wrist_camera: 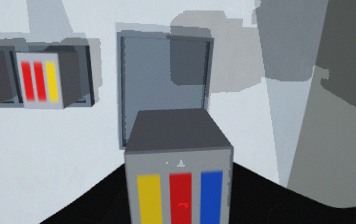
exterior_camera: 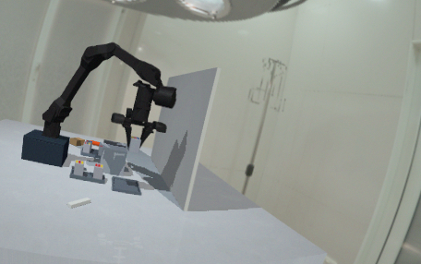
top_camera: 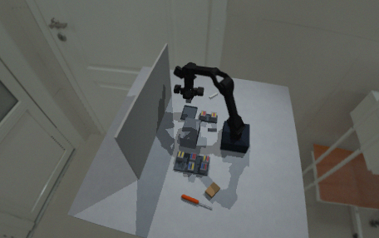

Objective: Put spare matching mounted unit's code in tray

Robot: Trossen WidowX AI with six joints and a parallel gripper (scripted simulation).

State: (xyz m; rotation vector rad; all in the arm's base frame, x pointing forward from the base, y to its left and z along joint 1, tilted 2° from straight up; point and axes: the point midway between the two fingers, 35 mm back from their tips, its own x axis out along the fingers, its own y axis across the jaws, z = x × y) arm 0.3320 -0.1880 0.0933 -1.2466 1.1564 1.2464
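The shallow grey tray lies 140 mm below my gripper tip. Round my gripper tip: cardboard box: 240 mm behind, 530 mm to the left, 130 mm below; upright grey panel: 180 mm ahead, 200 mm to the left, 80 mm above.
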